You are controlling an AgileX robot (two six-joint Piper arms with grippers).
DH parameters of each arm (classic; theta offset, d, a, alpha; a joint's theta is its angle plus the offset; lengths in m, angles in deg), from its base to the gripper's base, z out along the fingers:
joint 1: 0 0.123 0 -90
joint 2: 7.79 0 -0.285 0
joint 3: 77.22 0 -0.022 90
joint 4: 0 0.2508 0 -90
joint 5: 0 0 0.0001 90
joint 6: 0 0.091 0 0
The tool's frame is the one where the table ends.
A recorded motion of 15 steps. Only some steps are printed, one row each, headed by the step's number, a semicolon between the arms.
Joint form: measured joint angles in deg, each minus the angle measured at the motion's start. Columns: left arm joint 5, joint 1, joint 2, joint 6, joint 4, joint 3; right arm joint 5, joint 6, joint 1, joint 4, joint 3, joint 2.
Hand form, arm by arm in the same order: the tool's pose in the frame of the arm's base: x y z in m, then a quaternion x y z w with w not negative. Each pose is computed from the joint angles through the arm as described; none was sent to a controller.
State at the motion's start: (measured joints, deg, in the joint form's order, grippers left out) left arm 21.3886 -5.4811 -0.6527 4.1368 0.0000 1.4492; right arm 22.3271 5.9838 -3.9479 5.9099 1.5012 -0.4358
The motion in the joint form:
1: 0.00 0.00 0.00 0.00 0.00 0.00; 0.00 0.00 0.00 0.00 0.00 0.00
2: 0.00 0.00 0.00 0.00 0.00 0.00; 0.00 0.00 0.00 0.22 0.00 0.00
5: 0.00 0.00 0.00 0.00 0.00 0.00; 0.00 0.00 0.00 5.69 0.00 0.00
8: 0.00 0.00 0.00 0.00 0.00 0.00; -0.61 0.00 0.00 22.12 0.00 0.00
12: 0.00 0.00 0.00 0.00 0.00 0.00; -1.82 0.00 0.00 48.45 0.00 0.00
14: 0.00 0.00 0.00 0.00 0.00 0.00; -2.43 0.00 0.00 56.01 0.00 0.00
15: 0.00 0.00 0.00 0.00 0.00 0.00; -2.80 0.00 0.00 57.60 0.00 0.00
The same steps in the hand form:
1: 0.0524 -0.0050 0.1717 0.06747 0.80204 -0.00696 0.59341; 0.0525 0.0000 0.1700 0.09723 0.80460 0.05415 0.58329
2: 0.0524 -0.0050 0.1717 0.06747 0.80204 -0.00696 0.59341; 0.0525 0.0001 0.1700 0.09824 0.80443 0.05578 0.58320
5: 0.0524 -0.0050 0.1717 0.06747 0.80204 -0.00696 0.59341; 0.0527 0.0034 0.1705 0.12301 0.79928 0.09614 0.58033
8: 0.0524 -0.0050 0.1717 0.06747 0.80204 -0.00696 0.59341; 0.0534 0.0122 0.1746 0.19635 0.76979 0.21510 0.56798
12: 0.0524 -0.0050 0.1717 0.06747 0.80204 -0.00696 0.59341; 0.0540 0.0223 0.1858 0.30814 0.68907 0.39341 0.52484
14: 0.0524 -0.0050 0.1717 0.06747 0.80204 -0.00696 0.59341; 0.0541 0.0237 0.1899 0.33907 0.65785 0.44011 0.50850
15: 0.0524 -0.0050 0.1717 0.06747 0.80204 -0.00696 0.59341; 0.0543 0.0236 0.1909 0.34629 0.64977 0.44907 0.50618

